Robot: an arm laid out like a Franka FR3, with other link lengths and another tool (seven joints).
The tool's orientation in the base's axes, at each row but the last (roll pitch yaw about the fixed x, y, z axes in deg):
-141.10, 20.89, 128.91
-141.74, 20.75, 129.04
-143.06, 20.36, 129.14
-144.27, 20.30, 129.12
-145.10, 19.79, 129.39
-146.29, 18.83, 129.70
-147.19, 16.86, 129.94
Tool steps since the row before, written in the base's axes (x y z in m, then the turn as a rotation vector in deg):
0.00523, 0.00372, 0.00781, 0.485, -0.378, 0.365
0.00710, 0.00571, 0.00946, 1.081, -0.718, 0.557
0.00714, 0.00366, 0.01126, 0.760, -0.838, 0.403
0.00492, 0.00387, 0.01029, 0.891, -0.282, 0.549
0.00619, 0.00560, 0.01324, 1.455, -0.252, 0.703
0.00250, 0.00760, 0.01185, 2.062, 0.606, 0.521
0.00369, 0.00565, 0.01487, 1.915, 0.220, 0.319
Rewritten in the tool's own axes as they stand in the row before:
-0.00315, 0.00049, -0.00959, -0.690, 0.029, -0.187
-0.00339, 0.00168, -0.01258, -1.356, 0.253, -0.304
-0.00548, 0.00028, -0.01269, -1.199, 0.057, -0.024
-0.00367, -0.00053, -0.01146, -0.923, 0.274, -0.498
-0.00411, -0.00037, -0.01510, -1.290, 0.629, -0.784
0.00020, -0.00135, -0.01423, -0.974, 1.520, -1.277
-0.00243, -0.00259, -0.01594, -1.108, 1.354, -0.870

